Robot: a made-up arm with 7 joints.
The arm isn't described. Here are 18 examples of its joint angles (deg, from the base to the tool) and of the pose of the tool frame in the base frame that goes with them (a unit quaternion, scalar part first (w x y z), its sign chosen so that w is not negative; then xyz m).
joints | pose
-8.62 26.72 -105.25 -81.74 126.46 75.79 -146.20 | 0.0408 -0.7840 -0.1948 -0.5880 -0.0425 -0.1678 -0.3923
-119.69 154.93 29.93 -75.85 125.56 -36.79 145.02 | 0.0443 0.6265 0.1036 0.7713 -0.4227 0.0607 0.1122
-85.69 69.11 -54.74 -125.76 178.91 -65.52 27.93 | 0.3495 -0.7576 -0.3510 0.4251 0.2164 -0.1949 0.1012
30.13 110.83 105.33 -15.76 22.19 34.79 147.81 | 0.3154 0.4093 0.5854 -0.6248 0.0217 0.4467 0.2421
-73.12 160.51 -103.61 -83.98 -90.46 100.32 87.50 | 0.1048 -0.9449 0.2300 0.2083 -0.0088 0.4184 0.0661
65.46 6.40 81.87 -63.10 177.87 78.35 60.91 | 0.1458 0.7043 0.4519 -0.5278 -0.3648 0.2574 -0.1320
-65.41 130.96 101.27 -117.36 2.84 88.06 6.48 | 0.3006 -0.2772 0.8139 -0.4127 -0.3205 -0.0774 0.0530
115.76 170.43 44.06 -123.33 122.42 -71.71 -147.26 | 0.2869 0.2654 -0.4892 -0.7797 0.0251 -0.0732 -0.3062
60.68 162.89 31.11 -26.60 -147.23 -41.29 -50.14 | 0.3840 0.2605 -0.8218 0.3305 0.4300 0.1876 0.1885
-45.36 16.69 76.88 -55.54 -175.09 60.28 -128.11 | 0.1237 0.0577 0.9071 -0.3981 0.3346 0.3060 -0.1498
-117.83 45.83 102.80 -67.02 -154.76 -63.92 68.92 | 0.2922 0.2273 -0.9249 0.0866 0.1899 0.3836 0.1651
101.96 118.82 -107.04 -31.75 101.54 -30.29 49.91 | 0.6863 0.5812 0.4205 -0.1197 -0.0650 0.4440 0.2266
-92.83 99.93 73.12 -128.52 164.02 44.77 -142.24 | 0.7222 -0.5722 0.3329 0.2006 -0.2850 0.0289 0.0882
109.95 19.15 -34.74 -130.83 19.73 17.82 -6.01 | 0.9620 -0.1612 -0.0438 0.2161 -0.0761 -0.0785 -0.2713
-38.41 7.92 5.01 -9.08 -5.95 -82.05 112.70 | 0.3404 -0.7520 -0.4821 0.2937 0.3341 0.0290 -0.3821
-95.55 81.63 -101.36 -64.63 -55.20 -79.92 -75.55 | 0.6063 -0.0833 0.0403 0.7898 0.4290 0.1688 0.0431
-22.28 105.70 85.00 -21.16 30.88 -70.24 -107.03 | 0.0904 -0.9158 0.0214 -0.3907 -0.0158 0.4521 0.2302
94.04 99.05 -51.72 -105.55 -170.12 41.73 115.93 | 0.6000 -0.3361 -0.2060 -0.6962 -0.3046 0.1375 -0.1548
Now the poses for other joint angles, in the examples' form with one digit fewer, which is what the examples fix.
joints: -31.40 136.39 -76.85 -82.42 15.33 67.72 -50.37
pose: 0.463 0.538 0.624 -0.327 0.159 0.396 0.025
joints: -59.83 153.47 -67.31 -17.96 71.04 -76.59 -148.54
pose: 0.238 -0.682 -0.688 0.067 -0.234 0.332 0.305
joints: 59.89 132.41 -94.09 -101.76 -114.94 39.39 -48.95
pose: 0.534 0.260 0.048 0.803 -0.239 0.293 -0.010
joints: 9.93 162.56 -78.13 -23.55 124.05 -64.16 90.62
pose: 0.405 0.208 -0.865 -0.208 0.079 0.258 0.429
